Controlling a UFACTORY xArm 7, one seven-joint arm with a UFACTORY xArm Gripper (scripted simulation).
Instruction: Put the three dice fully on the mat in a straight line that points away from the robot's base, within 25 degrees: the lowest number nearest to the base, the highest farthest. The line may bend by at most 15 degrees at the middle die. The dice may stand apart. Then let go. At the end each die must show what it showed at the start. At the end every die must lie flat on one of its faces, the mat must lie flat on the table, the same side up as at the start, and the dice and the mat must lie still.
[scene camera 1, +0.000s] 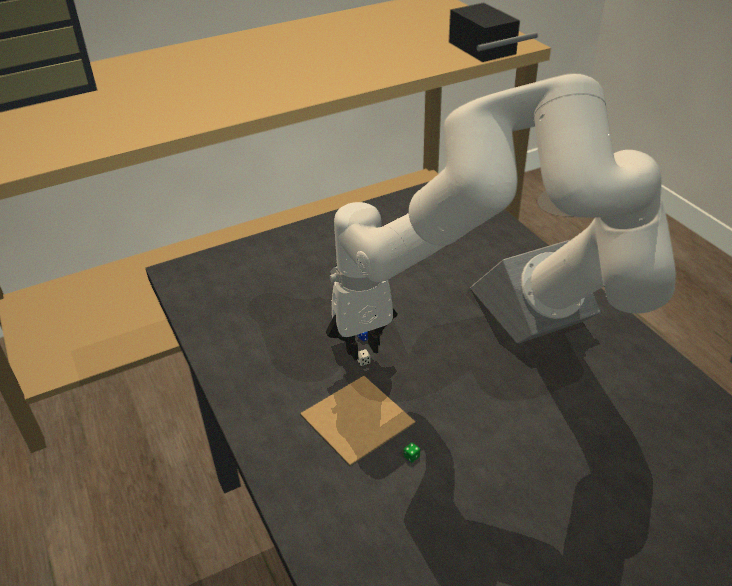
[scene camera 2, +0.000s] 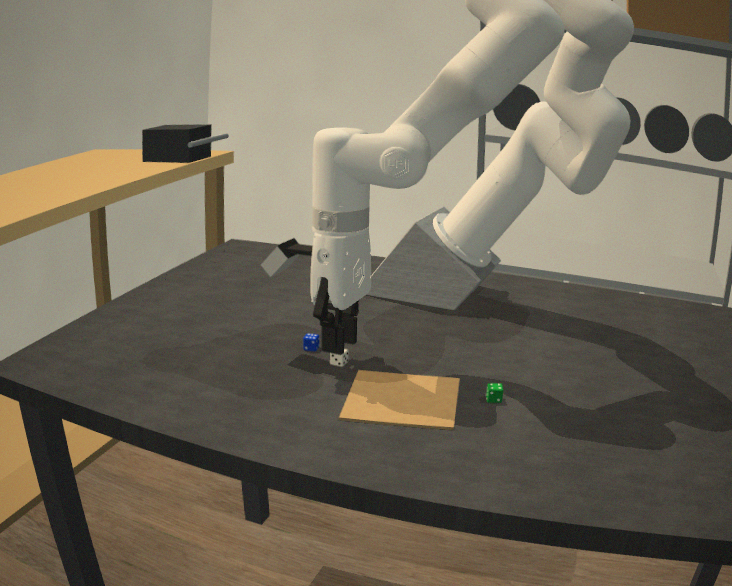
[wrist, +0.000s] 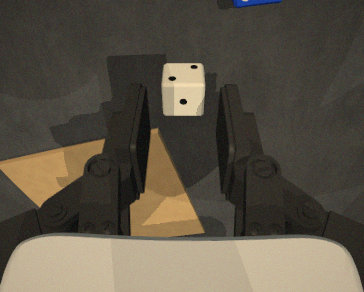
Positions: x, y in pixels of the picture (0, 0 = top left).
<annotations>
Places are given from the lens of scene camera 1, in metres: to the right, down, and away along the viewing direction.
my gripper (scene camera 1: 363, 351): -0.01, 0.11, 1.35
tan mat (scene camera 1: 359, 418): -0.01, 0.21, 1.25
</annotations>
